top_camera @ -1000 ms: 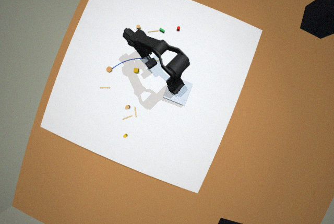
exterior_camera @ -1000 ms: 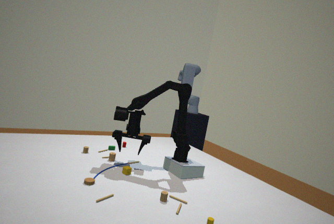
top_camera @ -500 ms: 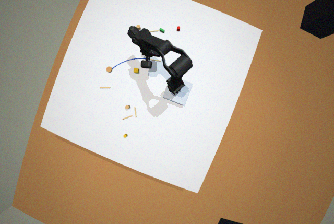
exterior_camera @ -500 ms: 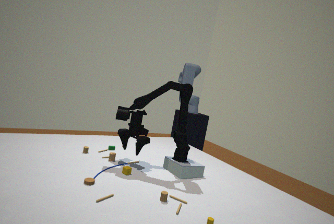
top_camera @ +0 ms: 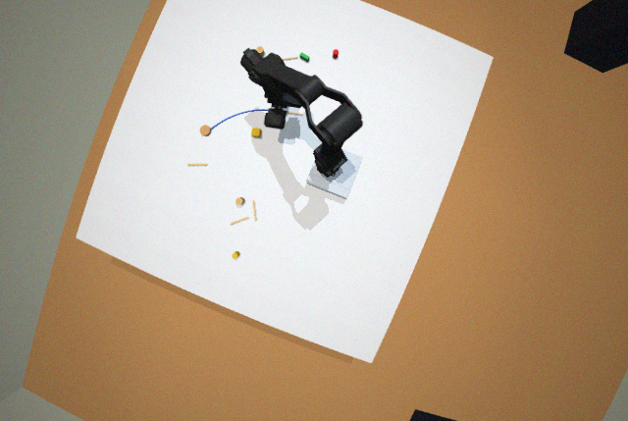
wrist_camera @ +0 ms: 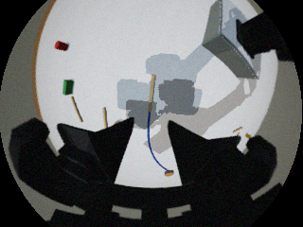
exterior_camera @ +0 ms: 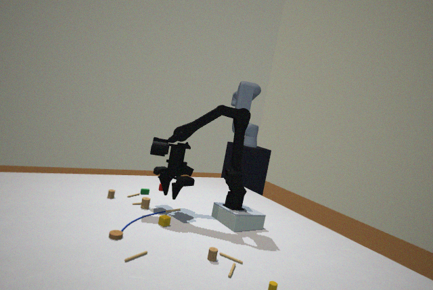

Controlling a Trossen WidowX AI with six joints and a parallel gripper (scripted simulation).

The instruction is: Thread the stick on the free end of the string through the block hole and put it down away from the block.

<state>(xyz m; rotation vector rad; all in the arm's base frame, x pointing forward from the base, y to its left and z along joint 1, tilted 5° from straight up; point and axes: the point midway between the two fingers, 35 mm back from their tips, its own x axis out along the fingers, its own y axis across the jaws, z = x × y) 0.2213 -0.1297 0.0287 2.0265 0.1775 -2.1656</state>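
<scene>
Now: the thin wooden stick 1 cm behind my gripper tip and 6 cm below it. The rest, counted from my gripper tip: tan wooden block: 7 cm ahead, 6 cm to the right, 4 cm below; then yellow cube: 7 cm ahead, 11 cm to the left, 5 cm below; then green piece: 22 cm to the right, 5 cm below.
</scene>
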